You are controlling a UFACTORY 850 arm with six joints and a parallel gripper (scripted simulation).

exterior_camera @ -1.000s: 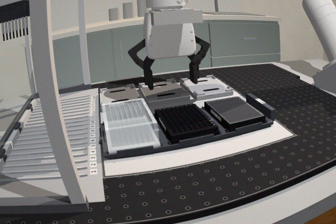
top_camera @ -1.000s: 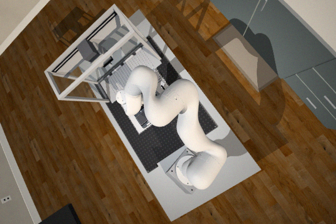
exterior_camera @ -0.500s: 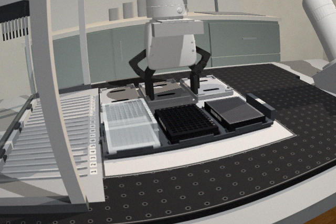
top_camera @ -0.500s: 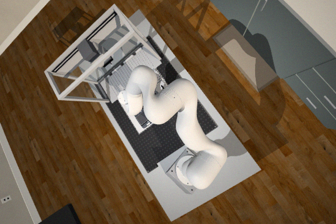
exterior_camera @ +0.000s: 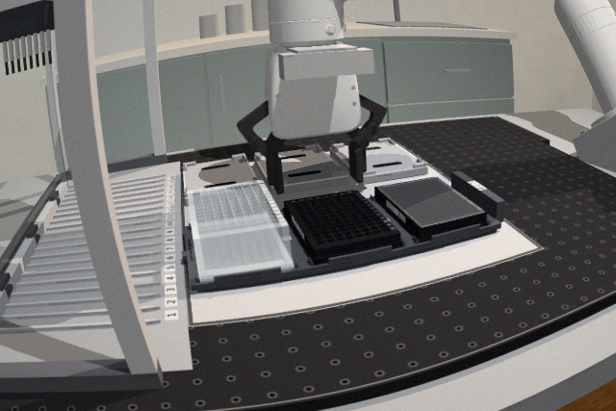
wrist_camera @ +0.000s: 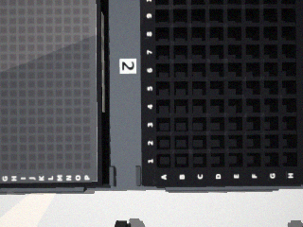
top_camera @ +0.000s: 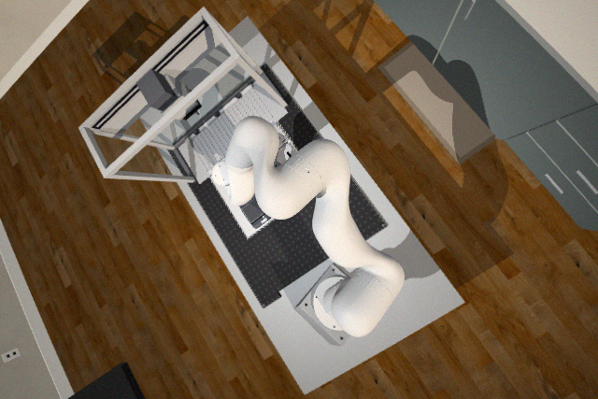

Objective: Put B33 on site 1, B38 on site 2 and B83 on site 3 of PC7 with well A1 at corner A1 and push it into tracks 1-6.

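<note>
The perforated dark deck is 4 cm below my hand, 2 cm behind it and 1 cm to the left of it. Round my hand: dark plate carrier PC7: 9 cm to the left, 2 cm below; black welled plate: 9 cm to the left, 2 cm below, 1 cm ahead; clear deep-well block B83: 11 cm ahead, 9 cm to the left.
</note>
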